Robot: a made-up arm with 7 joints.
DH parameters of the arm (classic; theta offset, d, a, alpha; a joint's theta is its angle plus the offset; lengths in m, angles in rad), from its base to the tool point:
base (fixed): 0.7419 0 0.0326 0
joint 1: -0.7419 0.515 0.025 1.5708
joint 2: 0 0.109 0.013 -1.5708
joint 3: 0 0.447 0.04 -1.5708
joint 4: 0 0.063 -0.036 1.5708
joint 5: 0 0.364 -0.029 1.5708
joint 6: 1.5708 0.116 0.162 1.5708
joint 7: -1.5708 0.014 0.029 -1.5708
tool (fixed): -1.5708 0.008 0 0
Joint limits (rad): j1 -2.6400..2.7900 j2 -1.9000..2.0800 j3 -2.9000..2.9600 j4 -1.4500..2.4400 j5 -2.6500..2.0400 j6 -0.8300..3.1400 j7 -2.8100..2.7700
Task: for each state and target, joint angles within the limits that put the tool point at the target. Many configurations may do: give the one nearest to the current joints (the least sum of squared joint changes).
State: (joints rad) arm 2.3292 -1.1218 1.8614 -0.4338 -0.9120 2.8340 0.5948
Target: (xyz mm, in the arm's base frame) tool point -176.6 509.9 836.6
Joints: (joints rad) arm 2.5926 -0.9264 1.7506 -0.5819 -0.9250 2.9634 0.6121
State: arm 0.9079 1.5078 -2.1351 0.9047 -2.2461 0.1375 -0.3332
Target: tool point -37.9 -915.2 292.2
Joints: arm 0.9139 1.6917 -2.2246 0.9318 -2.2404 0.1193 -0.3255
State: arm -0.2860 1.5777 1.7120 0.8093 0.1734 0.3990 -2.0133
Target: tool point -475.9 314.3 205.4
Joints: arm 0.1866 1.7786 2.1139 1.4911 0.3723 0.1890 -1.9892
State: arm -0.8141 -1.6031 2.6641 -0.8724 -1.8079 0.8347 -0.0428
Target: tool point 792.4 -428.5 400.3
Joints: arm -0.0329 -1.2747 2.8792 -0.8694 -1.7817 0.8461 -0.0953
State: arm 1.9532 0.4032 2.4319 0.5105 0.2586 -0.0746 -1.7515
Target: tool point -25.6 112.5 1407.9
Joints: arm 1.7016 -0.3007 2.6619 0.3872 0.2832 -0.4637 -1.7271
